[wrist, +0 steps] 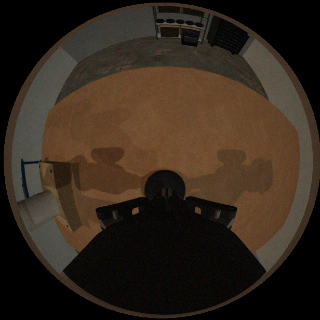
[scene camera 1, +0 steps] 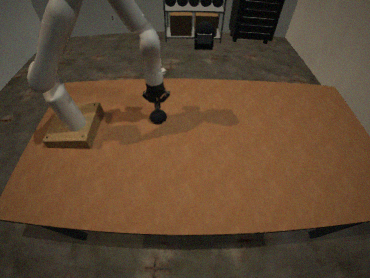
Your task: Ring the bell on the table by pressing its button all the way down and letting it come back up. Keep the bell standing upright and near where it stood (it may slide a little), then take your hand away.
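Where they show: gripper, between the fingertips: [scene camera 1: 158, 108]; arm's base, origin of its link: [scene camera 1: 77, 123].
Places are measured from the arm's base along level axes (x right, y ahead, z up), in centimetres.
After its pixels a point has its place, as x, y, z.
Observation:
The bell [scene camera 1: 158, 117] @(-13.9, 36.2, -3.1) [wrist: 165, 181] is a dark, round dome standing upright on the orange-brown table [scene camera 1: 225, 180] @(10.3, 70.8, -6.8) [wrist: 175, 110], right of the arm's base. My gripper [scene camera 1: 157, 106] @(-17.6, 35.2, -0.5) [wrist: 166, 193] is shut and empty. It points down over the bell, with its fingertips at or very close to the top of the dome. The button is hidden by the fingertips, and I cannot tell whether it is pressed or whether the fingers touch it.
The arm's wooden base block [scene camera 1: 72, 137] @(7.6, 2.0, -0.3) [wrist: 62, 192] stands at the left of the table. Behind the table are a shelf rack [scene camera 1: 166, 25] and a black drawer cabinet [scene camera 1: 257, 19] on the floor. Shadows of the arm lie across the table on both sides of the bell.

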